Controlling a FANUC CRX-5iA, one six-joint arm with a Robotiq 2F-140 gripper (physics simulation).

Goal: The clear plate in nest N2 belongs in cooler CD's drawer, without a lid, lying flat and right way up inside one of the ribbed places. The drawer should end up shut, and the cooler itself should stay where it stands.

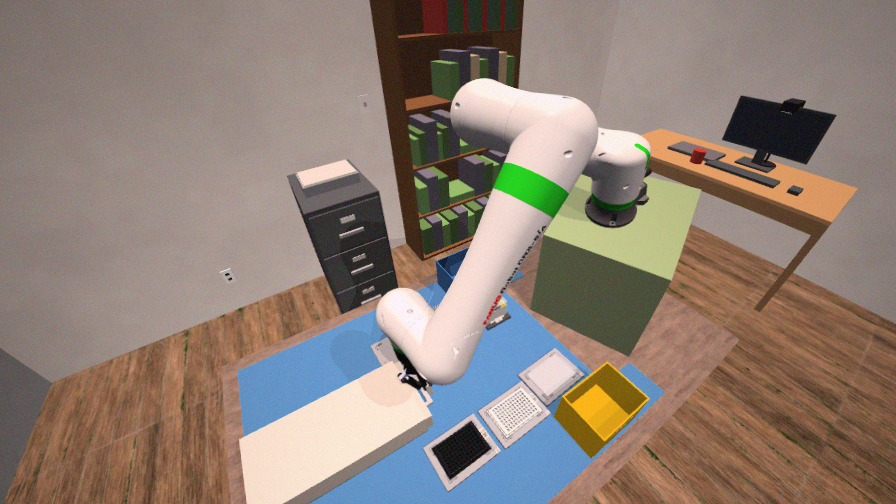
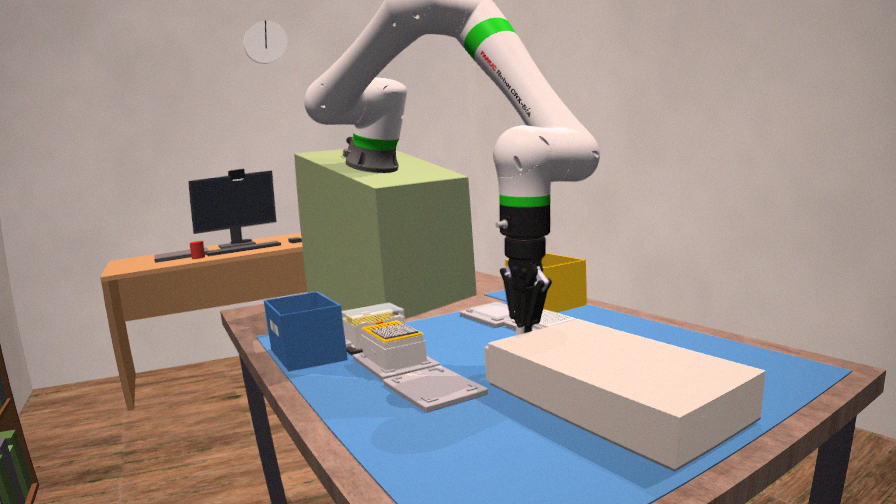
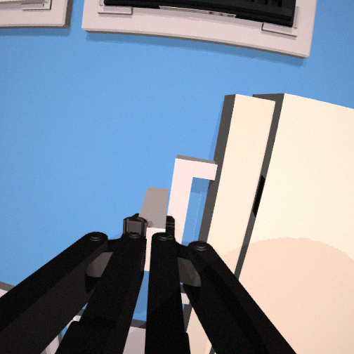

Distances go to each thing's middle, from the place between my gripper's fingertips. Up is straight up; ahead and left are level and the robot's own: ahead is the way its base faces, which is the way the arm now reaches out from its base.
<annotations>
The drawer (image 3: 233,173) is 15 cm ahead of my hand and 2 cm above it. Also, from my hand: white plate (image 1: 512,413) 18 cm behind, 17 cm to the left; then black plate (image 1: 465,446) 18 cm to the left; then cream cooler (image 2: 670,405) 25 cm ahead, 2 cm above.
</annotations>
